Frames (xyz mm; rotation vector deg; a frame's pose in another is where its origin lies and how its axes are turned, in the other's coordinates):
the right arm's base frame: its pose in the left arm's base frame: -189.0 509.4 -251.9 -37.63 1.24 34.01
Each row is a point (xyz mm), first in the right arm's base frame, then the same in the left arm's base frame.
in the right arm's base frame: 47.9 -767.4 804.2
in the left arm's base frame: 122.8 514.7 816.1
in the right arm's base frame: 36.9 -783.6 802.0
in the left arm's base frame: 122.5 497.6 825.8
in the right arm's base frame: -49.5 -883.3 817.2
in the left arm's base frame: 100.3 399.0 912.0
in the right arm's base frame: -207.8 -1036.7 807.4
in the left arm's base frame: 50.4 215.1 1023.2
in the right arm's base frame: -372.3 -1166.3 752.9
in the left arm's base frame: -9.9 17.1 1086.5
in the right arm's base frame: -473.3 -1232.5 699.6
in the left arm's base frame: -50.7 -107.4 1101.9
